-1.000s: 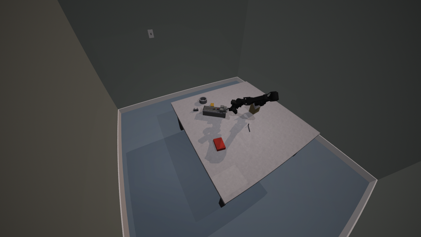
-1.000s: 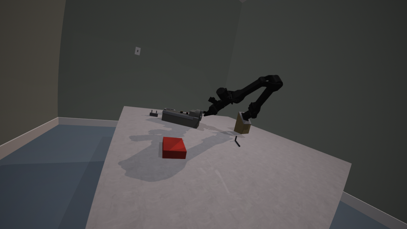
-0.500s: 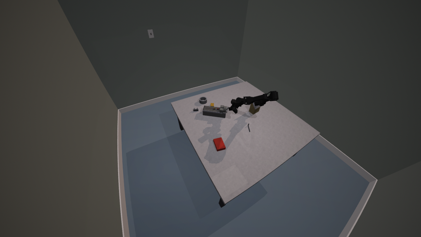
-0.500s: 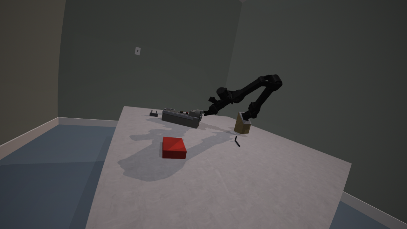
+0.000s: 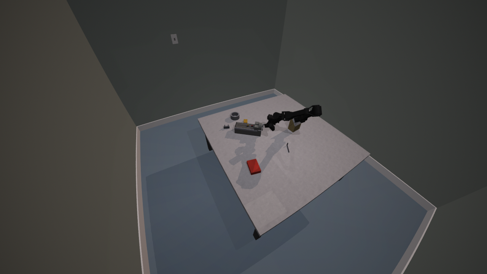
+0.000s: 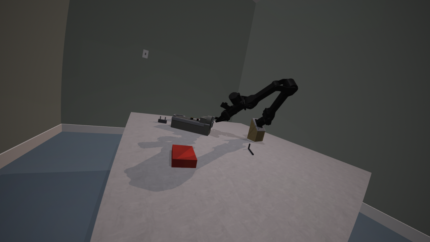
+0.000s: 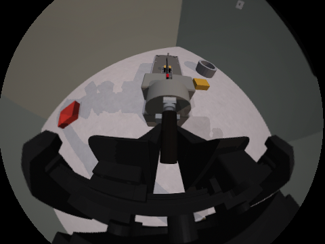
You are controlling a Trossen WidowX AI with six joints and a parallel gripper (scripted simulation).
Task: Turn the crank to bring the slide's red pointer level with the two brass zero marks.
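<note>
My gripper tip is now 10 cm short of the red pointer, 8 cm to the left of it and 1 cm above it. Round my gripper tip: black crank handle: 2 cm above, 1 cm to the left, 1 cm behind; then yellow block: 24 cm to the right, 8 cm below, 8 cm ahead; then black bent key: 25 cm to the left, 10 cm behind, 8 cm below.
</note>
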